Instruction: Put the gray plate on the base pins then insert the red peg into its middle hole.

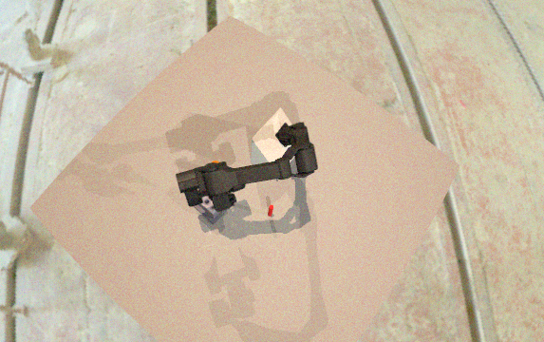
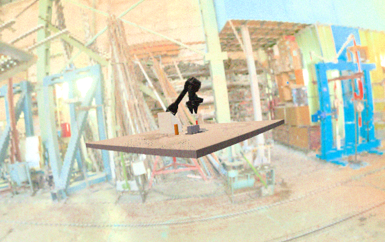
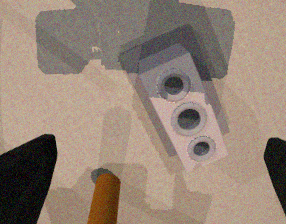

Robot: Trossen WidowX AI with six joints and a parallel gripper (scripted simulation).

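Right now my gripper tip is 160 mm to the right of the red peg, 100 mm past it and 100 mm above it. The rest, counted from my gripper tip: gray plate: 100 mm below, 40 mm to the right, 10 mm ahead; orange cylinder: 120 mm behind, 100 mm below, 90 mm to the right; base: 140 mm below, 40 mm to the right, 10 mm ahead.
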